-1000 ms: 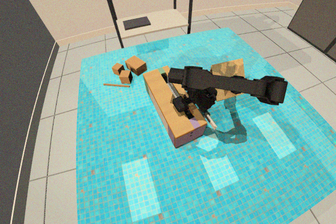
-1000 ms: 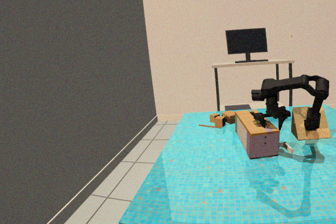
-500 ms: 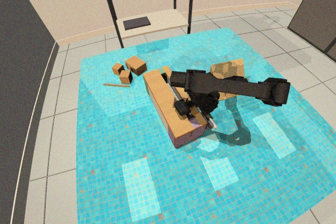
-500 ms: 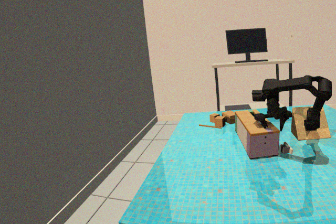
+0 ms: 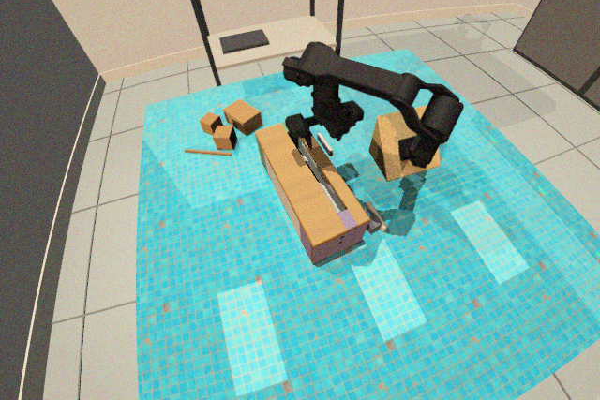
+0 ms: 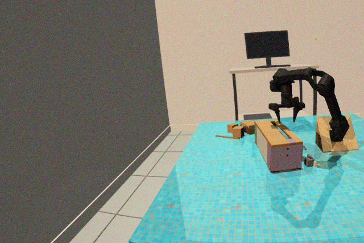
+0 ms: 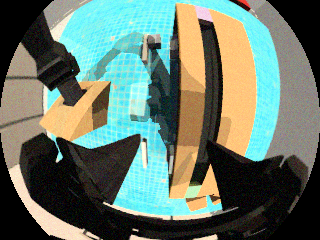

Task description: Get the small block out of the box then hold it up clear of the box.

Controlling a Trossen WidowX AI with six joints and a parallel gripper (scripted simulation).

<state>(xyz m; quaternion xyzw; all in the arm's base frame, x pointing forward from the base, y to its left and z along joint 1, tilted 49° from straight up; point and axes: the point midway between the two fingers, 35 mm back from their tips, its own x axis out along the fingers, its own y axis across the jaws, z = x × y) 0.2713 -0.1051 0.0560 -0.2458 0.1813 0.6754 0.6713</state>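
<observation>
Now: gripper tip 7 cm past the small grey block, 20 cm to the right of it and 13 cm above it. Round my gripper tip: thin stick 34 cm ahead, 22 cm to the right, 14 cm below; long tan box 3 cm ahead, 5 cm to the left, 8 cm below.
</observation>
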